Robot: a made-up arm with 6 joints. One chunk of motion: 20 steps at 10 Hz.
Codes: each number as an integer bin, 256 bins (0 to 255) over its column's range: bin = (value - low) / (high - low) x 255, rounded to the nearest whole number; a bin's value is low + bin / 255 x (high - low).
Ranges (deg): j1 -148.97..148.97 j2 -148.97..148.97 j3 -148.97..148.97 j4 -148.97..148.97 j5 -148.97..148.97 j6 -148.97..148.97
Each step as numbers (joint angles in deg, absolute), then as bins.
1 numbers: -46.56 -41.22 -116.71 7.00 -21.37 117.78
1 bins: 88 92 28 133 109 228
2 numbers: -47.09 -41.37 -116.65 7.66 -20.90 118.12
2 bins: 87 92 28 134 110 229
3 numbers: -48.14 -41.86 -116.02 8.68 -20.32 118.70
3 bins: 86 92 28 135 110 229
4 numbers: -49.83 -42.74 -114.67 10.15 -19.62 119.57
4 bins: 85 91 29 136 111 230
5 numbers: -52.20 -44.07 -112.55 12.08 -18.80 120.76
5 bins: 83 90 31 138 111 231
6 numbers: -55.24 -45.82 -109.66 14.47 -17.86 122.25
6 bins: 80 88 34 140 112 232
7 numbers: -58.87 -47.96 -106.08 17.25 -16.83 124.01
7 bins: 77 86 37 142 113 234
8 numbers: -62.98 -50.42 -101.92 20.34 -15.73 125.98
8 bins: 74 84 40 145 114 235
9 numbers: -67.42 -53.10 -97.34 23.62 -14.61 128.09
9 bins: 70 82 44 148 115 237
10 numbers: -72.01 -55.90 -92.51 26.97 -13.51 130.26
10 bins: 66 80 48 151 116 239
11 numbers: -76.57 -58.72 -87.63 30.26 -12.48 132.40
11 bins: 62 77 52 153 117 241
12 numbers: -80.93 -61.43 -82.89 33.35 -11.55 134.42
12 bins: 58 75 57 156 118 243
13 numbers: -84.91 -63.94 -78.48 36.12 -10.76 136.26
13 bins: 55 73 60 158 118 244
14 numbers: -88.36 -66.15 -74.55 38.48 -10.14 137.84
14 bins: 52 71 64 160 119 245
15 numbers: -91.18 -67.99 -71.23 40.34 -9.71 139.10
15 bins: 49 69 67 162 119 247
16 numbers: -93.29 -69.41 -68.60 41.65 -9.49 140.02
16 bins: 48 68 69 163 119 247
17 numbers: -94.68 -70.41 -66.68 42.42 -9.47 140.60
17 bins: 46 67 70 164 119 248
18 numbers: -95.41 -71.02 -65.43 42.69 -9.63 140.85
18 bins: 46 67 71 164 119 248
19 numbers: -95.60 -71.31 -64.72 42.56 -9.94 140.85
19 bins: 46 66 72 164 119 248
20 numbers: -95.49 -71.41 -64.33 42.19 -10.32 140.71
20 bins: 46 66 72 164 119 248
